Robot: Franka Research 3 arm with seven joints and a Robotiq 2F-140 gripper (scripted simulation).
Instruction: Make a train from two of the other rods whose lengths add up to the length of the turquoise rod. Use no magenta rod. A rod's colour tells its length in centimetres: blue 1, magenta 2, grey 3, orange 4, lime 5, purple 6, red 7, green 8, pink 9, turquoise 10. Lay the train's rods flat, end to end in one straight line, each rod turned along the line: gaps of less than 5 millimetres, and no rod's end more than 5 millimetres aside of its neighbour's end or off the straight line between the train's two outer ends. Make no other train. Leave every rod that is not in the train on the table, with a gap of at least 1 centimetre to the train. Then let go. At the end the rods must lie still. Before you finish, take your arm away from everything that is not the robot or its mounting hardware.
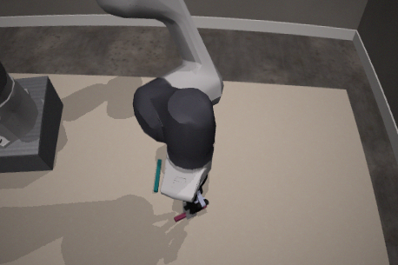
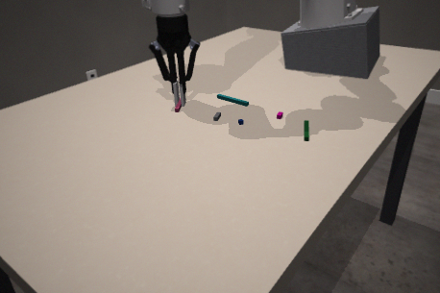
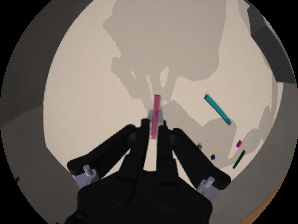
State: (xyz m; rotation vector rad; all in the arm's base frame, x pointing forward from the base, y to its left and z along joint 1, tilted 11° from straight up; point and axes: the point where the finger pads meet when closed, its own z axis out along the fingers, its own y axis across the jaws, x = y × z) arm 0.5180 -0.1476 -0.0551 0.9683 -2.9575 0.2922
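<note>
Now: hand 20 mm past the blue rod, 200 mm to the right of it and 30 mm above it. The rest, counted from my hand: turquoise rod: 100 mm behind, 100 mm to the left, 30 mm below; pink rod: 30 mm below; grey rod: 130 mm to the left, 30 mm below.
</note>
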